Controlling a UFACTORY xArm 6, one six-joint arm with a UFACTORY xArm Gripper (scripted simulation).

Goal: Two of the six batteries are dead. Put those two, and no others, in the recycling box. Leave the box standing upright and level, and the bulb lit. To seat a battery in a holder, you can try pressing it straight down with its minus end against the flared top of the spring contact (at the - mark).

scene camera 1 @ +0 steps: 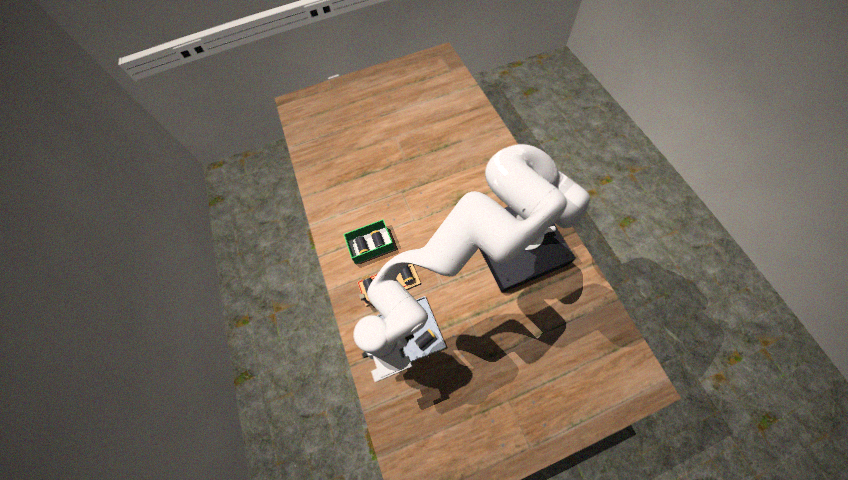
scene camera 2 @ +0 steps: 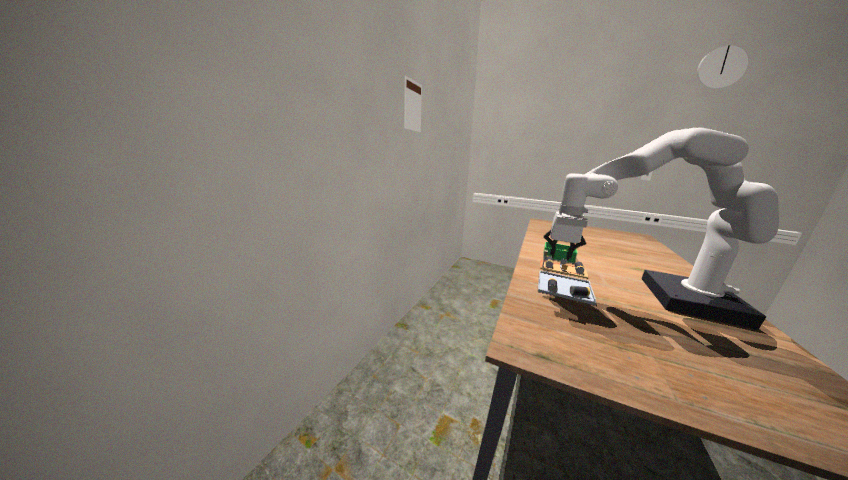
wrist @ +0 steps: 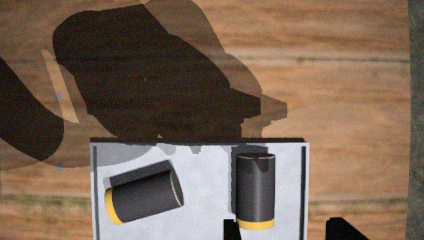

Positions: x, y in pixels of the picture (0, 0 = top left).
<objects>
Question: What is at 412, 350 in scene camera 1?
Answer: A grey tray.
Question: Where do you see a grey tray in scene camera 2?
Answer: At 563, 282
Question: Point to a grey tray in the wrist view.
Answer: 206, 171
</objects>
